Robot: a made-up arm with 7 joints. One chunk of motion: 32 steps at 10 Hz.
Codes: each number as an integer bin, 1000 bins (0 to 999) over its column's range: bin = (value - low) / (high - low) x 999, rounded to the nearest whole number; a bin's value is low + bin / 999 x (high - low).
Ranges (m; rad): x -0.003..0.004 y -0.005..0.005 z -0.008..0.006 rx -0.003..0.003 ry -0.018..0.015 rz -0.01..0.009
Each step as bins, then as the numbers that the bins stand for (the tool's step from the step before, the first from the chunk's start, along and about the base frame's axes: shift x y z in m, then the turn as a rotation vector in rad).
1 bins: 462 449 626 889 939 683
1 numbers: 0.00024 -0.00051 0.00077 0.00234 0.01302 0.00299
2 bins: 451 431 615 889 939 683
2 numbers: 0.00016 -0.00069 0.00062 0.00234 0.01302 0.00299
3 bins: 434 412 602 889 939 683
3 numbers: 0.00004 -0.00088 0.00044 0.00234 0.01302 0.00299
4 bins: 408 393 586 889 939 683
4 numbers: -0.00014 -0.00107 0.00021 0.00234 0.01302 0.00299
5 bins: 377 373 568 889 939 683
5 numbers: -0.00036 -0.00127 -0.00004 0.00234 0.01302 0.00299
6 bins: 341 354 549 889 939 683
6 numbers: -0.00061 -0.00146 -0.00031 0.00234 0.01302 0.00299
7 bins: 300 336 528 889 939 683
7 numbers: -0.00090 -0.00164 -0.00060 0.00234 0.01302 0.00299
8 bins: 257 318 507 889 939 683
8 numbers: -0.00120 -0.00182 -0.00089 0.00234 0.01302 0.00299
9 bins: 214 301 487 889 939 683
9 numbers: -0.00150 -0.00199 -0.00118 0.00234 0.01302 0.00299
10 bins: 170 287 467 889 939 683
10 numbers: -0.00181 -0.00213 -0.00146 0.00234 0.01302 0.00299
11 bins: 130 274 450 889 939 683
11 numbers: -0.00209 -0.00226 -0.00169 0.00234 0.01302 0.00299
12 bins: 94 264 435 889 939 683
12 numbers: -0.00234 -0.00236 -0.00190 0.00234 0.01302 0.00299
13 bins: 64 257 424 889 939 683
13 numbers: -0.00255 -0.00243 -0.00206 0.00234 0.01302 0.00299
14 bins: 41 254 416 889 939 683
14 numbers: -0.00271 -0.00246 -0.00217 0.00234 0.01302 0.00299
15 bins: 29 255 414 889 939 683
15 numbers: -0.00280 -0.00245 -0.00220 0.00234 0.01302 0.00299
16 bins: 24 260 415 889 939 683
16 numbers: -0.00283 -0.00240 -0.00218 0.00234 0.01302 0.00299
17 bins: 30 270 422 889 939 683
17 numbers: -0.00279 -0.00230 -0.00209 0.00234 0.01302 0.00299
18 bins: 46 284 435 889 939 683
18 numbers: -0.00268 -0.00216 -0.00190 0.00234 0.01302 0.00299
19 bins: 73 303 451 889 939 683
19 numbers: -0.00249 -0.00197 -0.00168 0.00234 0.01302 0.00299
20 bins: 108 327 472 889 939 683
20 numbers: -0.00224 -0.00173 -0.00139 0.00234 0.01302 0.00299
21 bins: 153 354 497 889 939 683
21 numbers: -0.00193 -0.00146 -0.00104 0.00234 0.01302 0.00299
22 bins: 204 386 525 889 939 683
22 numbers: -0.00157 -0.00114 -0.00064 0.00234 0.01302 0.00299
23 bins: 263 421 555 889 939 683
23 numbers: -0.00116 -0.00079 -0.00022 0.00234 0.01302 0.00299
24 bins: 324 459 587 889 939 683
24 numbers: -0.00073 -0.00041 0.00023 0.00234 0.01302 0.00299
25 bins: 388 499 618 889 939 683
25 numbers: -0.00028 -0.00001 0.00066 0.00234 0.01302 0.00299
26 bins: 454 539 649 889 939 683
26 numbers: 0.00018 0.00040 0.00110 0.00234 0.01302 0.00299
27 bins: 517 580 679 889 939 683
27 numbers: 0.00062 0.00081 0.00152 0.00234 0.01302 0.00299
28 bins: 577 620 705 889 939 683
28 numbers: 0.00104 0.00121 0.00188 0.00234 0.01302 0.00299
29 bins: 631 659 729 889 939 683
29 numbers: 0.00142 0.00160 0.00222 0.00234 0.01302 0.00299
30 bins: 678 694 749 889 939 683
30 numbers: 0.00175 0.00195 0.00250 0.00234 0.01302 0.00299
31 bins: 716 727 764 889 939 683
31 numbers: 0.00202 0.00228 0.00271 0.00234 0.01302 0.00299
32 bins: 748 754 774 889 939 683
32 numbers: 0.00224 0.00255 0.00285 0.00234 0.01302 0.00299
